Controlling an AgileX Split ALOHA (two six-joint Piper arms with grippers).
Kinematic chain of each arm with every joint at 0, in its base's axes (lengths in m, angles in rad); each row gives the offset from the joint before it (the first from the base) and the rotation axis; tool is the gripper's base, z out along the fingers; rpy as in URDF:
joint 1: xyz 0 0 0.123 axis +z
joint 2: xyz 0 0 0 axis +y
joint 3: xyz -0.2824 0 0.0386 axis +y
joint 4: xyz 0.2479 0 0.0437 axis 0.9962 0 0.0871
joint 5: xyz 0 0 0 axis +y
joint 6: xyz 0.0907 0 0.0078 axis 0.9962 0 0.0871
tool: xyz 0 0 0 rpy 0 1.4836 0
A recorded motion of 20 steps. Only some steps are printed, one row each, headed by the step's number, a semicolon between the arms.
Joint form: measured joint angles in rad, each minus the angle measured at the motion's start. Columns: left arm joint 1, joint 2, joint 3, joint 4, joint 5, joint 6; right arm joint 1, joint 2, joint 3, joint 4, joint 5, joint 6.
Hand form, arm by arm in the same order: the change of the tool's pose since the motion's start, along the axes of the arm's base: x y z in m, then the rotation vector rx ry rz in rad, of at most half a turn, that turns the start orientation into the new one. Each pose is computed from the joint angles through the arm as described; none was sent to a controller.
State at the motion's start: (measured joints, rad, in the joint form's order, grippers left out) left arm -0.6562 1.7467 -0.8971 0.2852 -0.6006 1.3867; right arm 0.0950 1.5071 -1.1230 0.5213 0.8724 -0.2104
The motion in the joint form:
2: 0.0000 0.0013 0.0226 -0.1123 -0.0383 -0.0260; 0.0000 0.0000 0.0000 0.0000 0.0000 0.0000
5: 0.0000 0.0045 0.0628 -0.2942 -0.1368 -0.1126; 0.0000 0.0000 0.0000 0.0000 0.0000 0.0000
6: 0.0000 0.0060 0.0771 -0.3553 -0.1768 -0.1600; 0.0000 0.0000 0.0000 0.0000 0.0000 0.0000
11: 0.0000 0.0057 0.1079 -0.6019 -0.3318 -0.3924; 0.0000 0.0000 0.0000 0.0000 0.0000 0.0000
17: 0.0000 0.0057 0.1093 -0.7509 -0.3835 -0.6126; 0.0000 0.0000 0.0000 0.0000 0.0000 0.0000
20: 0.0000 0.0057 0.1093 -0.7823 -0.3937 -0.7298; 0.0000 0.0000 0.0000 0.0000 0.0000 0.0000
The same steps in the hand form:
2: 0.0012 0.0055 -0.0025 -0.0947 0.0602 0.0766; 0.0000 0.0000 0.0000 0.0000 0.0000 0.0000
5: 0.0032 0.0165 -0.0055 -0.2984 0.1540 0.2109; 0.0000 0.0000 0.0000 0.0000 0.0000 0.0000
6: 0.0038 0.0210 -0.0064 -0.3831 0.1883 0.2596; 0.0000 0.0000 0.0000 0.0000 0.0000 0.0000
11: 0.0086 0.0403 -0.0028 -0.7764 0.2997 0.4504; 0.0000 0.0000 0.0000 0.0000 0.0000 0.0000
17: 0.0122 0.0517 -0.0013 -1.0725 0.4083 0.5575; 0.0000 0.0000 0.0000 0.0000 0.0000 0.0000
20: 0.0129 0.0542 -0.0011 -1.1963 0.4679 0.5736; 0.0000 0.0000 0.0000 0.0000 0.0000 0.0000

